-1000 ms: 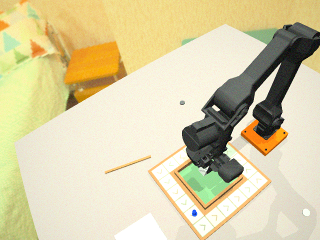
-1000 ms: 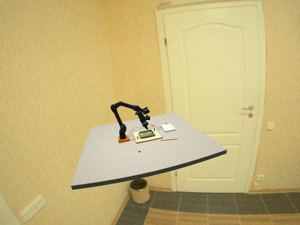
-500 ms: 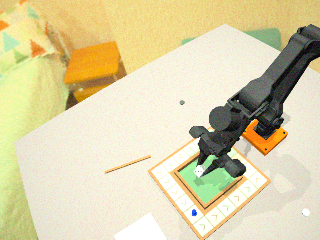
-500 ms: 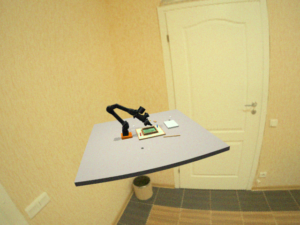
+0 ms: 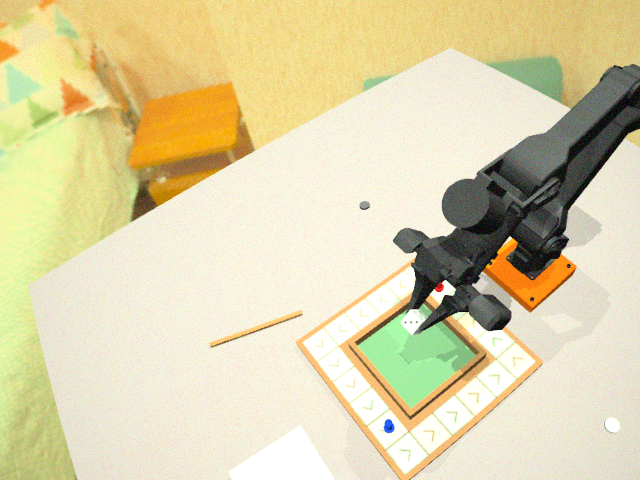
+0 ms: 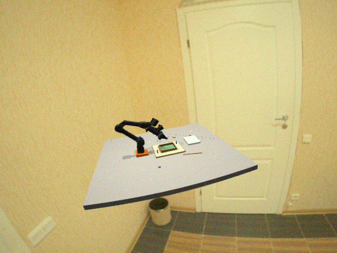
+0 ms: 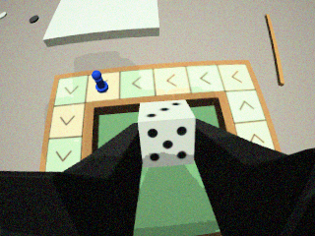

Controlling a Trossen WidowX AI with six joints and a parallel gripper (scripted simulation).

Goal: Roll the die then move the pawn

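The white die lies right at my gripper tip. Round my gripper tip: red pawn (120 mm behind, 90 mm below, 60 mm to the right); then green tray (110 mm below); then blue pawn (110 mm ahead, 90 mm below, 70 mm to the left).
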